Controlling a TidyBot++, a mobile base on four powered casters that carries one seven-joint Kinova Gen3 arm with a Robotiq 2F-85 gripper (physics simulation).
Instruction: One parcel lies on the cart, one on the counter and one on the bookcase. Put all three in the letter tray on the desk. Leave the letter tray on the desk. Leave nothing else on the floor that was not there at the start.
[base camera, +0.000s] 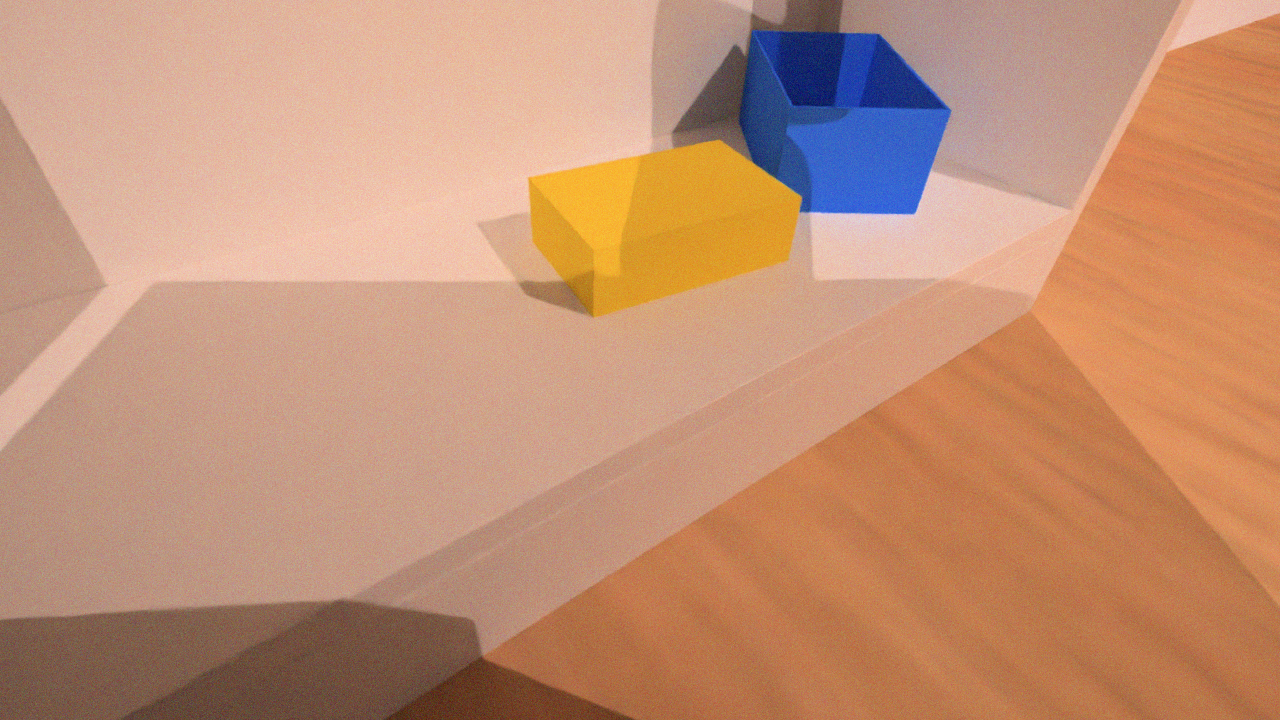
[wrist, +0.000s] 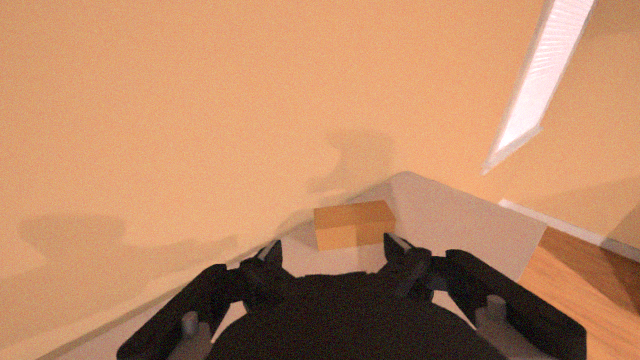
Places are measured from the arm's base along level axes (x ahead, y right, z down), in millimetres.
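Pixels of known places: gripper, fingertip midpoint: (wrist: 332, 247).
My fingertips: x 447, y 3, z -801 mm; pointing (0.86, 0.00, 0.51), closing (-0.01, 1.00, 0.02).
Observation:
Ahead of a thing's pixels: the offset from my fingertips to its middle. "spot": to the spot under its first point. Level surfaces: height alone.
An orange-brown box-shaped parcel @(dx +133, dy +38, dz +111 mm) (wrist: 336, 225) lies on a pale top surface @(dz +137 mm) (wrist: 465, 220) close to the wall, at the middle of the wrist view. My gripper (wrist: 332, 247) is open and empty. Its two fingertips stand apart at the lower middle of the wrist view, and the parcel shows beyond and between them, with a gap that I cannot measure. The letter tray and the desk do not show in either view.
In the base camera view, a yellow block @(dx +54, dy +56, dz +1074 mm) (base camera: 666, 219) and an open blue bin @(dx +184, dy +196, dz +1059 mm) (base camera: 859, 161) stand on a white shelf board @(dz +1097 mm) (base camera: 313, 429) with upright panels. Wooden floor @(dz +1197 mm) (base camera: 895, 555) lies beside it. The wrist view shows an orange wall (wrist: 200, 100) and a window @(spot: dx +940, dy +1174, dz -9 mm) (wrist: 542, 75).

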